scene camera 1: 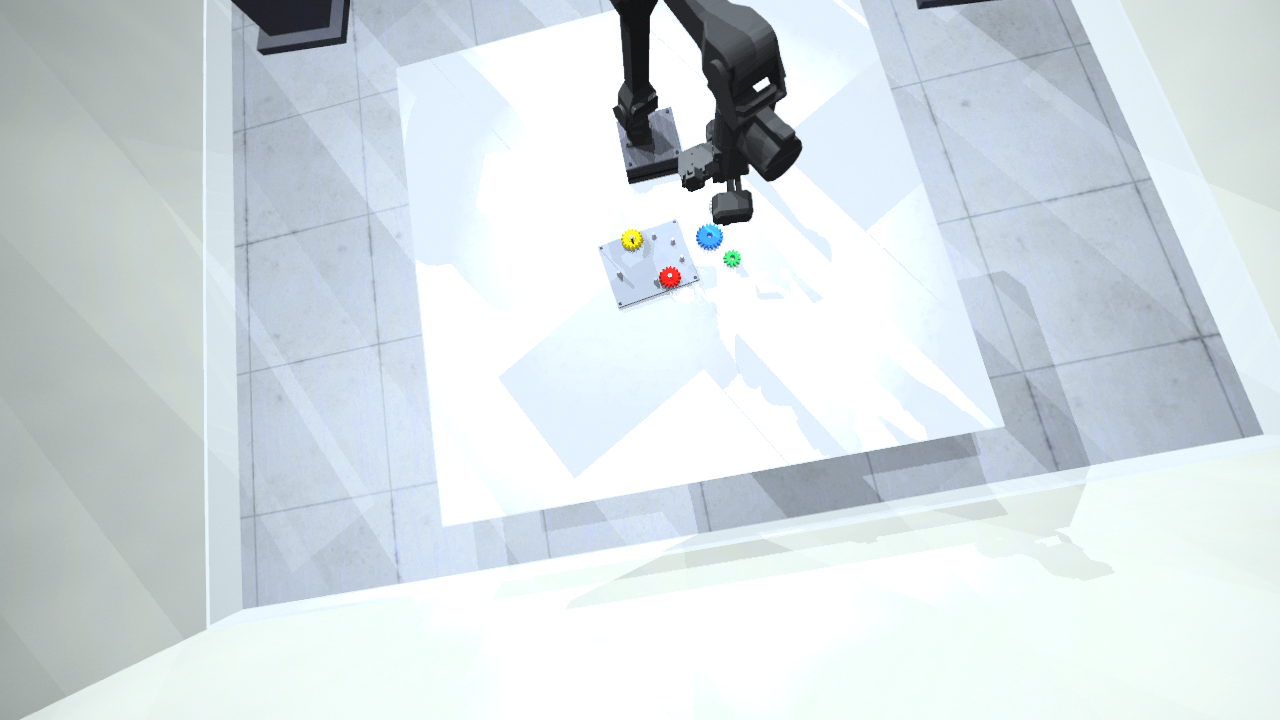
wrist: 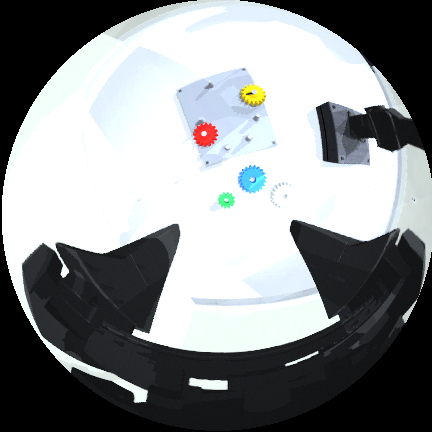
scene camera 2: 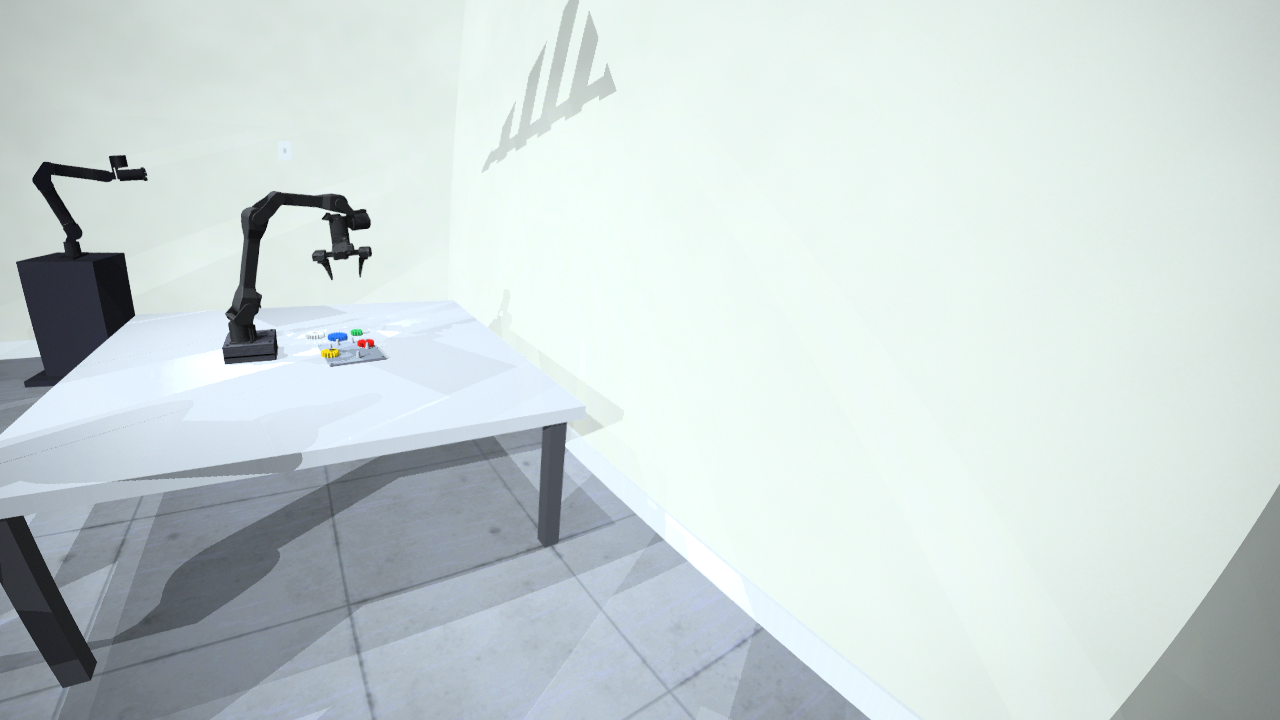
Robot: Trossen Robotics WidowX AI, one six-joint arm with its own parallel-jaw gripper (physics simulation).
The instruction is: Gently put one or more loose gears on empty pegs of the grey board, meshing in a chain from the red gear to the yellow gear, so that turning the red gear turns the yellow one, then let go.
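Places are measured from the arm's base along level axes (x ahead, y left, z up), in centimetres.
Where they show: gripper, between the fingertips: [wrist: 236,227] [scene camera 2: 346,278]; arm's base, origin of its link: [scene camera 1: 638,134] [wrist: 356,126] [scene camera 2: 243,340].
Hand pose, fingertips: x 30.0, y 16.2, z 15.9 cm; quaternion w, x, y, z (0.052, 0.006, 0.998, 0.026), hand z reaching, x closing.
Observation:
Things, the pixels of their centre, and the offset from my fingertips. "*": a spot on its surface instead. Level surfaces: height alone.
- grey board, middle of its body: [wrist: 227,108] [scene camera 1: 646,259] [scene camera 2: 349,348] dx +1.0, dy -15.9, dz -20.0 cm
- red gear, a spot on its surface: [wrist: 210,138] * dx +4.8, dy -9.3, dz -19.2 cm
- yellow gear, middle of its body: [wrist: 253,93] [scene camera 1: 631,238] [scene camera 2: 329,352] dx -4.6, dy -19.4, dz -19.8 cm
- loose blue gear, middle of its body: [wrist: 252,178] [scene camera 1: 709,236] [scene camera 2: 337,337] dx -3.9, dy -0.2, dz -20.6 cm
- green gear, middle of its body: [wrist: 226,199] [scene camera 1: 731,258] [scene camera 2: 356,332] dx +2.2, dy +4.9, dz -20.6 cm
- white gear, middle of its body: [wrist: 283,194] [scene camera 2: 315,334] dx -11.8, dy +3.6, dz -20.6 cm
- white table, height of its surface: dz -21.5 cm
The grey board [scene camera 1: 637,291] [scene camera 2: 374,355] [wrist: 225,115] lies flat on the table. The red gear [scene camera 1: 669,277] [scene camera 2: 366,342] [wrist: 210,138] and the yellow gear [scene camera 1: 631,239] [scene camera 2: 330,352] [wrist: 253,94] sit on it, apart, with several bare pegs around them. Beside the board lie the loose blue gear [scene camera 1: 708,237] [scene camera 2: 337,336] [wrist: 252,179], green gear [scene camera 1: 732,257] [scene camera 2: 356,332] [wrist: 226,200] and white gear [scene camera 2: 315,335] [wrist: 274,196]. In scene camera 1 the gripper mostly hides the white gear. My gripper [scene camera 2: 345,277] [wrist: 236,227] is open and empty, high above the table.
My arm's base [scene camera 1: 659,147] [scene camera 2: 250,346] [wrist: 355,145] stands on the white table [scene camera 1: 537,447] [scene camera 2: 447,376], near the board's yellow-gear side. A second arm [scene camera 2: 58,201] stands on a dark pedestal [scene camera 2: 71,313] beyond the table. A wall [scene camera 2: 805,268] rises beside the table.

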